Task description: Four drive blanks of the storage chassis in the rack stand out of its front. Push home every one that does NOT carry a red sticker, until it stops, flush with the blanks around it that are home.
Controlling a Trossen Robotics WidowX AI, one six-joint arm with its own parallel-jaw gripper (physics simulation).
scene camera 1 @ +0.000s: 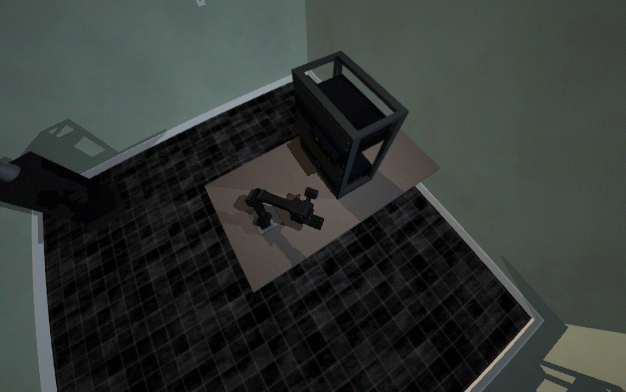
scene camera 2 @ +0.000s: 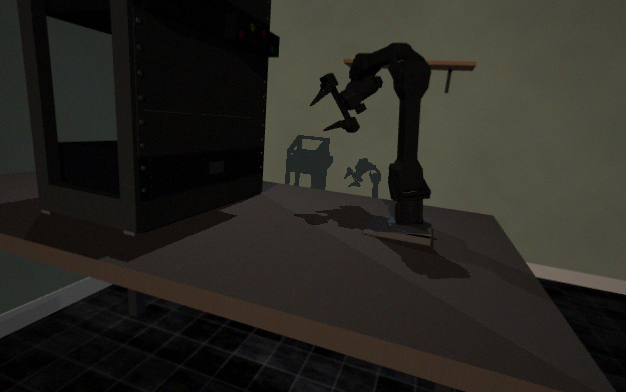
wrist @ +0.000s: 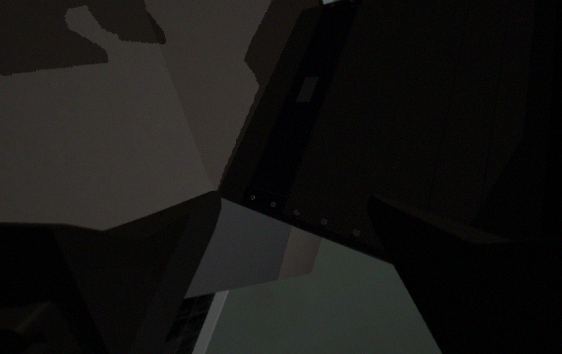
dark rack: scene camera 1; scene camera 2; wrist 471, 90
same spot on dark rack: [scene camera 2: 164, 166] = [scene camera 1: 304, 143]
